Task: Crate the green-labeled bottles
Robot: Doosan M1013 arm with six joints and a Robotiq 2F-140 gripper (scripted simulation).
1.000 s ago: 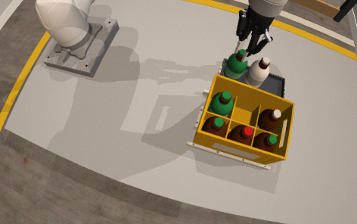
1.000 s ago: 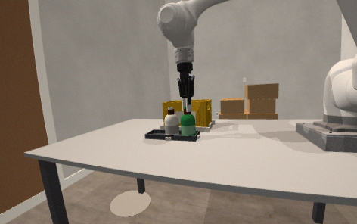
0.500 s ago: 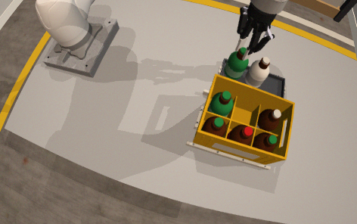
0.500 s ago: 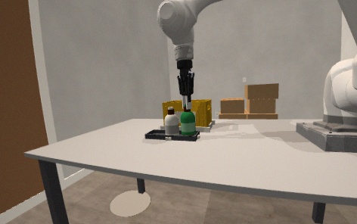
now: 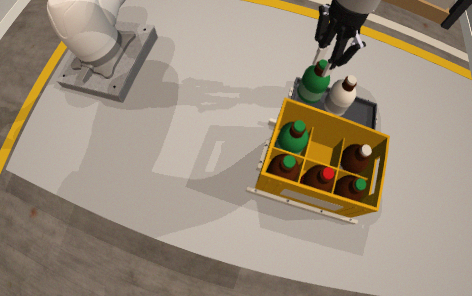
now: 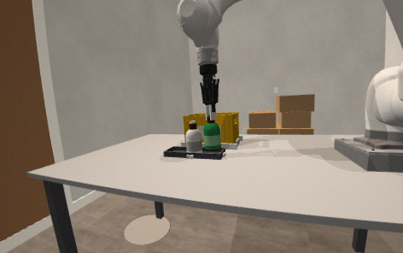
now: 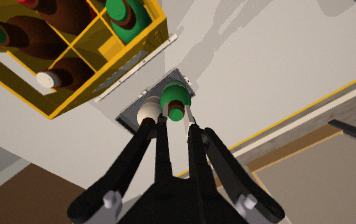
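The white-labeled bottle is 11 cm below my hand, 9 cm ahead of it and 1 cm to the left of it. Round my hand: brown bottle: 17 cm to the right, 15 cm ahead, 11 cm below; yellow crate: 22 cm to the right, 11 cm below, 7 cm ahead; dark tray: 18 cm below, 9 cm ahead, 1 cm to the left.
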